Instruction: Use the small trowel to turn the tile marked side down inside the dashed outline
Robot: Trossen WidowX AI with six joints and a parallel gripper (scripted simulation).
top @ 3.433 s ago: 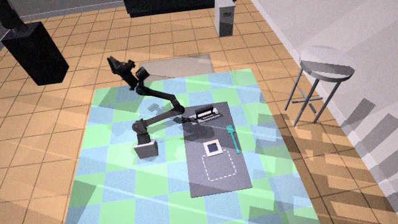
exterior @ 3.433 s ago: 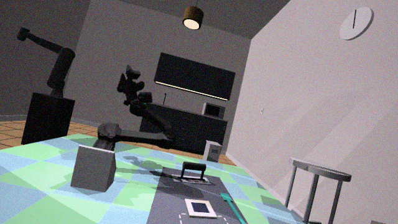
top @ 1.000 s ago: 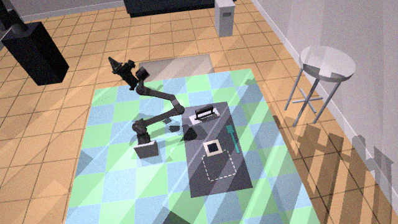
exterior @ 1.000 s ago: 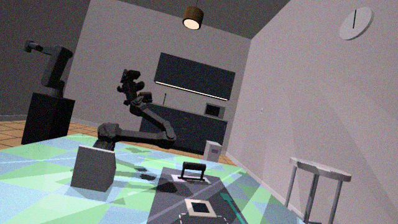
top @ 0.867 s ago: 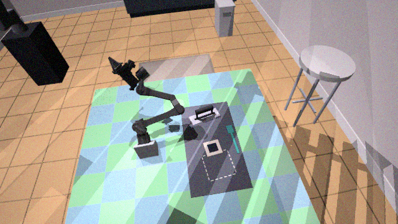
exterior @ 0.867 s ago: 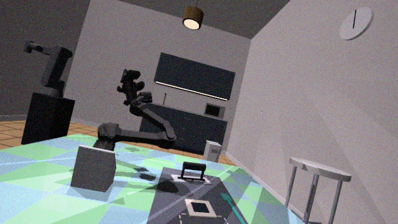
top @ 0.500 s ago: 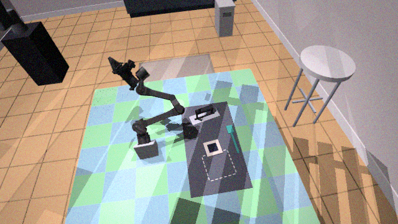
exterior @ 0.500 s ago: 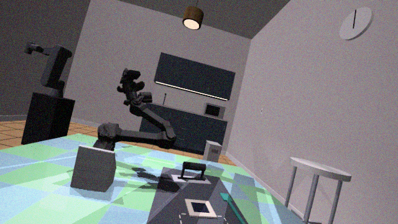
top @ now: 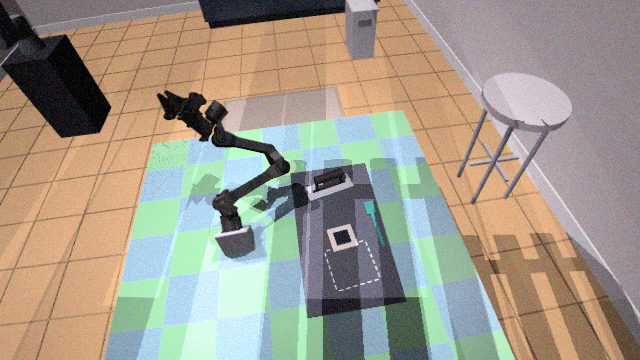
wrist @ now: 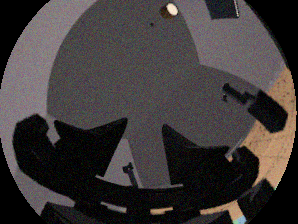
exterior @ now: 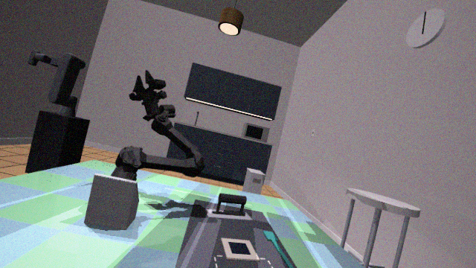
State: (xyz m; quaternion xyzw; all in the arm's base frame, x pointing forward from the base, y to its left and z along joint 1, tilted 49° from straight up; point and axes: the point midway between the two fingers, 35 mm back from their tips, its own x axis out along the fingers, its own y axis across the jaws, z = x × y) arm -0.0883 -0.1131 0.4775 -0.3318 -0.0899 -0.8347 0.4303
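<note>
The dark-handled float lies 550 mm ahead of my gripper tip, 50 mm to the right of it and 480 mm below it. From my gripper tip the other things lie so: teal trowel: 680 mm ahead, 240 mm to the right, 520 mm below; mat: 540 mm ahead, 270 mm to the right, 540 mm below; tile: 540 mm ahead, 310 mm to the right, 520 mm below.
</note>
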